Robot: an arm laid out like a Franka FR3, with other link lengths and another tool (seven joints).
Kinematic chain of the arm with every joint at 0, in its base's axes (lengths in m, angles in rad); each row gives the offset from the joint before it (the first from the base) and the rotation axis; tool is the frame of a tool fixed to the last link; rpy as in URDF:
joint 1: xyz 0 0 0.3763 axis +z
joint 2: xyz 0 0 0 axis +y
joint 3: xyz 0 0 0.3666 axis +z
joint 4: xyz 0.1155 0 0 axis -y
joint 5: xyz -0.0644 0 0.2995 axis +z
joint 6: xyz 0 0 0 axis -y
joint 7: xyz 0.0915 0 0 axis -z
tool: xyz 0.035 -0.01 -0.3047 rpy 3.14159 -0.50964 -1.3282
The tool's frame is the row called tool.
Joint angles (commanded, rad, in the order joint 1, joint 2, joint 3, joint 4, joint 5, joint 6, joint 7), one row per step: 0.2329 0.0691 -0.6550 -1.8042 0.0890 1.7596 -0.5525; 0.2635 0.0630 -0.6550 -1.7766 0.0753 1.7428 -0.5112; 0.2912 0.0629 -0.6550 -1.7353 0.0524 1.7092 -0.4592; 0.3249 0.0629 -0.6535 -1.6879 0.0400 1.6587 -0.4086; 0.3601 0.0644 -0.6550 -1.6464 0.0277 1.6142 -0.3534; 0.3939 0.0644 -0.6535 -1.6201 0.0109 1.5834 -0.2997; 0.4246 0.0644 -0.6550 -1.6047 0.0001 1.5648 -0.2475
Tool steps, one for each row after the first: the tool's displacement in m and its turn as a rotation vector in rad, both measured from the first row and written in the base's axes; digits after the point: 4 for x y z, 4 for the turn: 0.0074 0.0097 0.0119 -0.0173 -0.0076 -0.0051; 0.0122 0.0160 0.0250 -0.0436 -0.0039 -0.0213; 0.0154 0.0303 0.0390 -0.0572 0.0050 -0.0319; 0.0175 0.0437 0.0507 -0.0726 0.0143 -0.0498; 0.0185 0.0564 0.0583 -0.0921 0.0236 -0.0655; 0.0194 0.0672 0.0629 -0.1067 0.0293 -0.0872
